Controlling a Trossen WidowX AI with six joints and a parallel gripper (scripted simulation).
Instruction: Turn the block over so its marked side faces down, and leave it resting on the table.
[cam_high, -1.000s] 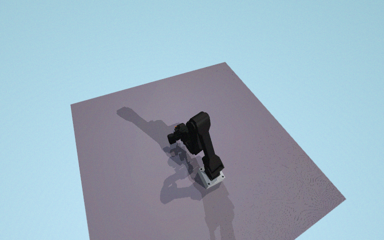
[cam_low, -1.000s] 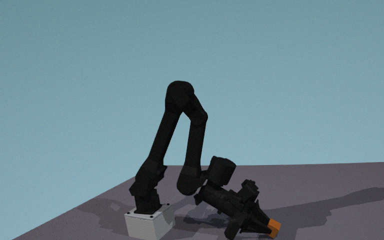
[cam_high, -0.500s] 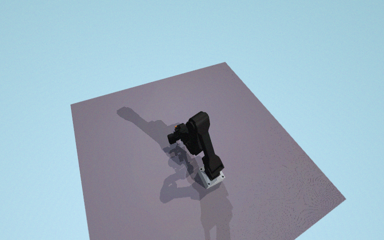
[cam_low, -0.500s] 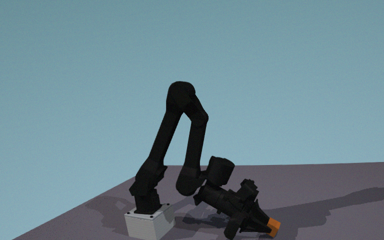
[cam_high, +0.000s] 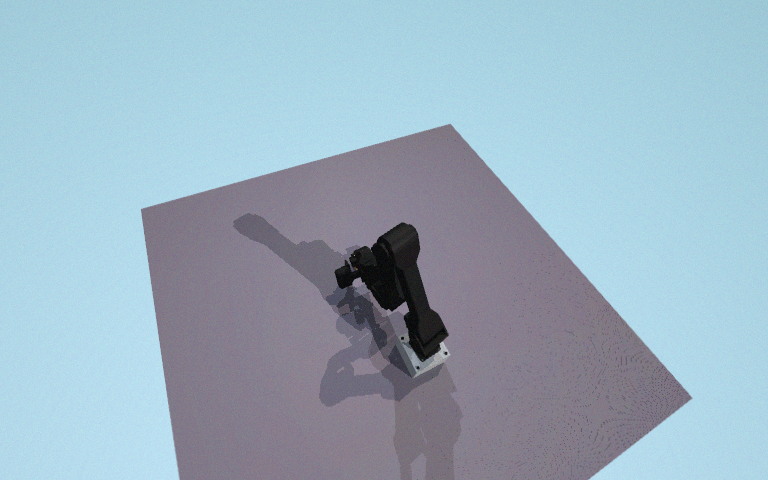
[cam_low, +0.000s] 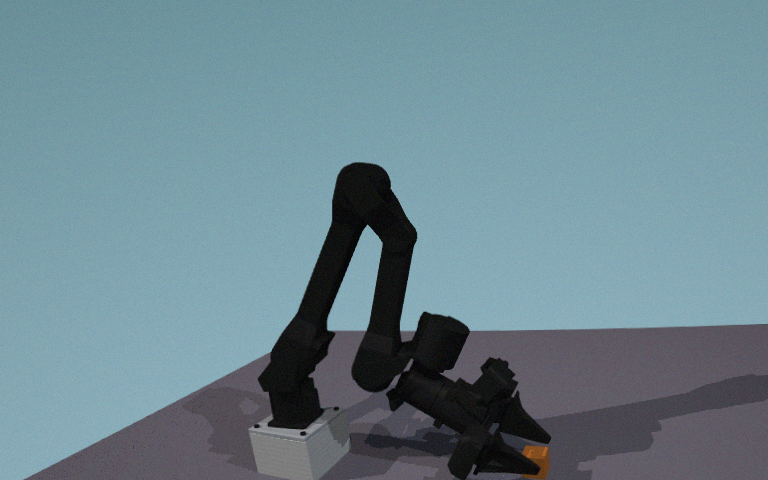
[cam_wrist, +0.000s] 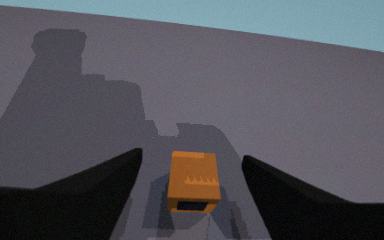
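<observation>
Right now the orange block is 2 cm behind my gripper tip and 1 cm below it.
</observation>
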